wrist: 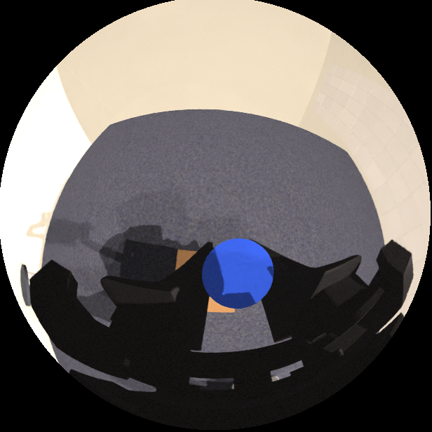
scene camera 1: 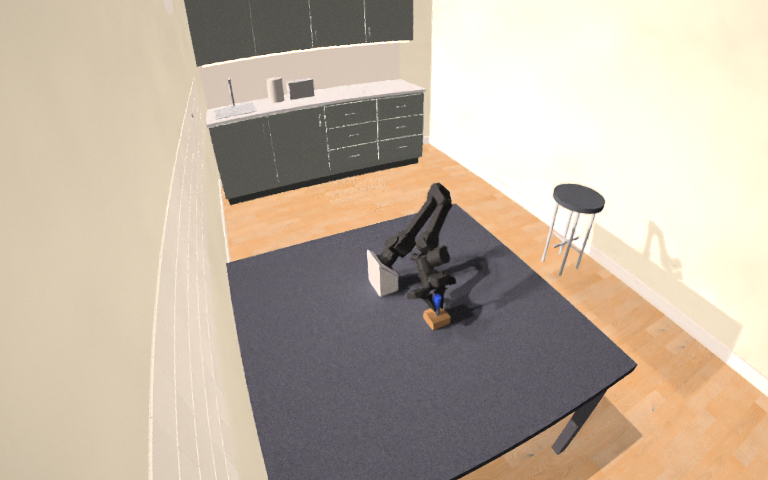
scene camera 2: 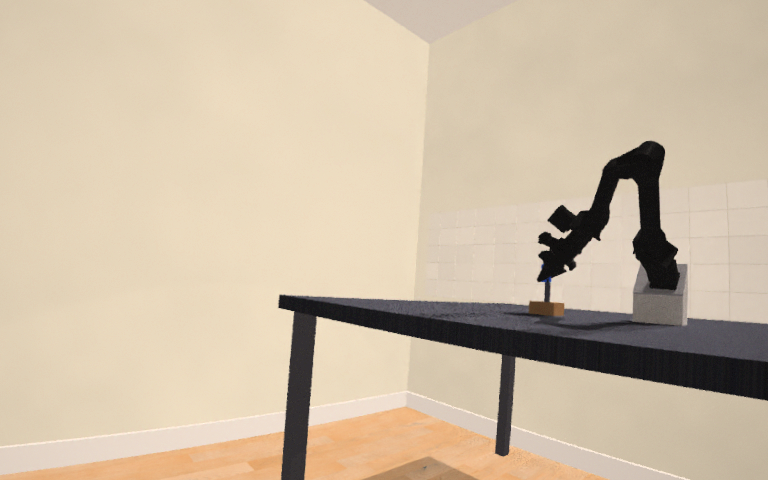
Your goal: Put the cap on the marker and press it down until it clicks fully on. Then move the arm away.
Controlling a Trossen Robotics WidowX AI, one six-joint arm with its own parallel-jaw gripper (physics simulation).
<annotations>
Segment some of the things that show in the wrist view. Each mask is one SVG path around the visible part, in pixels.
My gripper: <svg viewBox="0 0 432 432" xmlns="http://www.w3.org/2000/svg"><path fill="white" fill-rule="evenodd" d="M412 253L391 239L379 250L379 269L367 285L356 274L360 255L310 267L248 239L261 245L271 258L274 277L261 301L274 342L288 340L243 351L191 351L200 351L209 295L201 272L205 257L212 250L212 241L160 281L102 277L102 288L116 305L109 327L95 320L79 302L77 282L71 271L53 259L29 278L29 296L36 318L58 349L100 372L156 386L156 391L133 391L69 370L74 379L100 398L139 417L170 426L203 430L246 428L290 417L320 403L374 360L404 318L400 312L376 334L403 305L413 277ZM189 377L233 377L234 389L199 389L200 385L189 384ZM302 360L303 367L292 370L290 376L271 381L271 370Z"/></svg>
A blue cap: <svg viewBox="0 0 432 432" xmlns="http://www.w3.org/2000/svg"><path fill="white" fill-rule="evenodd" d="M231 238L219 243L210 250L203 262L201 277L205 291L215 302L229 308L240 309L259 302L266 295L273 281L274 268L269 254L261 245L245 238Z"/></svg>
</annotations>
